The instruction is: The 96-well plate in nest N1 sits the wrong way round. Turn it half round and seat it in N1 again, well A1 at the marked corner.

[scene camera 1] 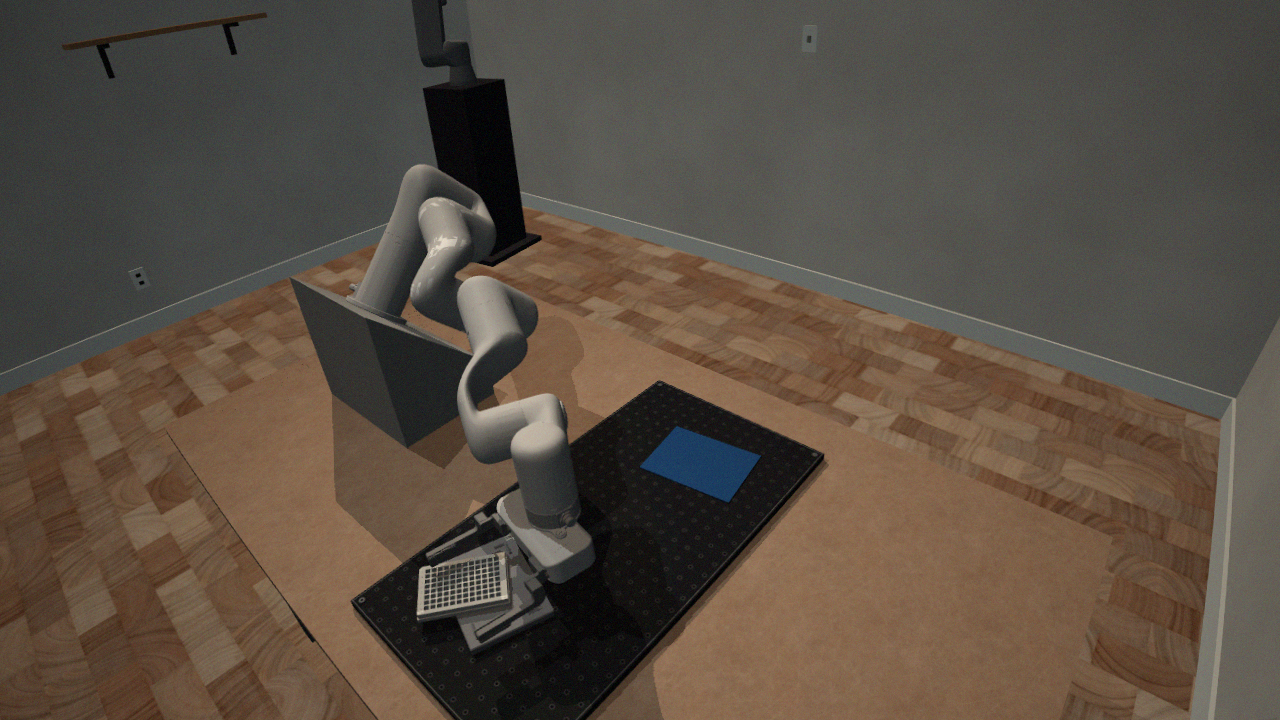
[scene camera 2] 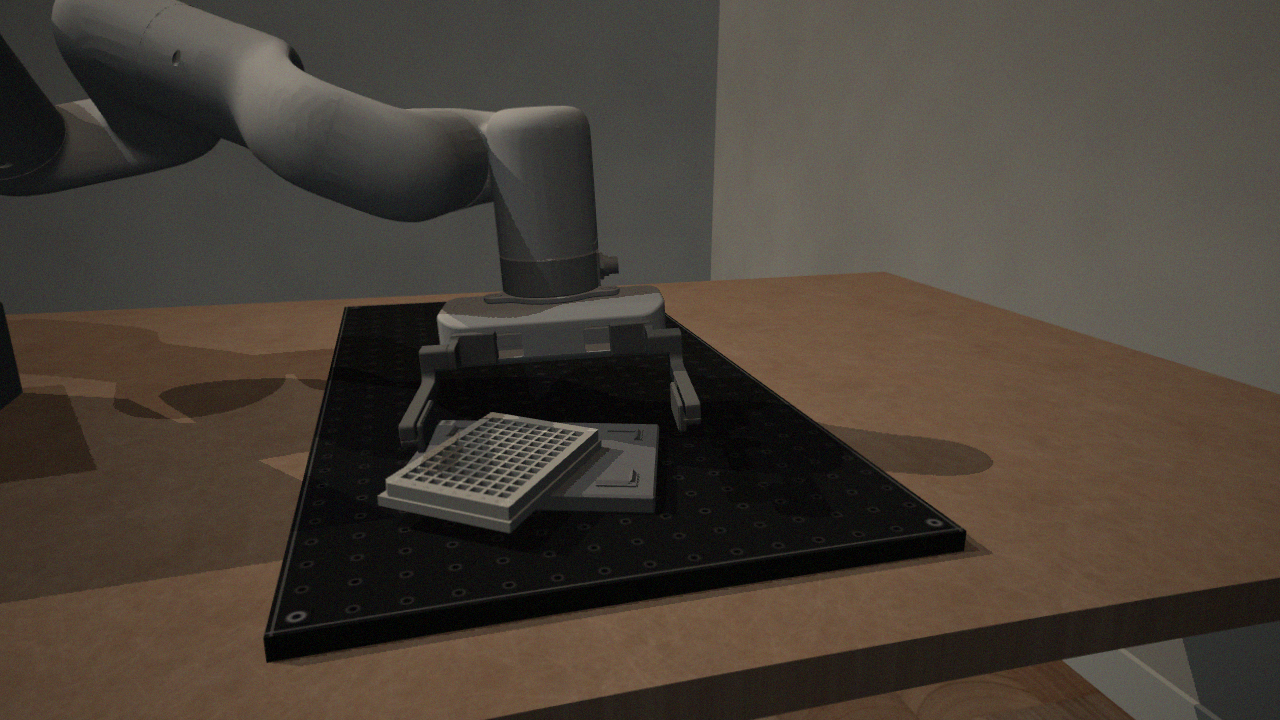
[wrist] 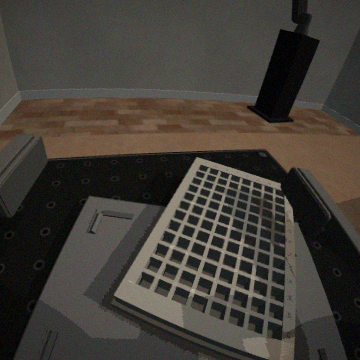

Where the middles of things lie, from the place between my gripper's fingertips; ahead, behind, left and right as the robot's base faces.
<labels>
The grey nest N1 (scene camera 2: 620,454) is 60 mm to the left of my hand, 50 mm below it and 10 mm ahead of it. Round my hand: flat blue rectangle (scene camera 1: 717,469): 450 mm to the left, 140 mm ahead, 50 mm below.
</labels>
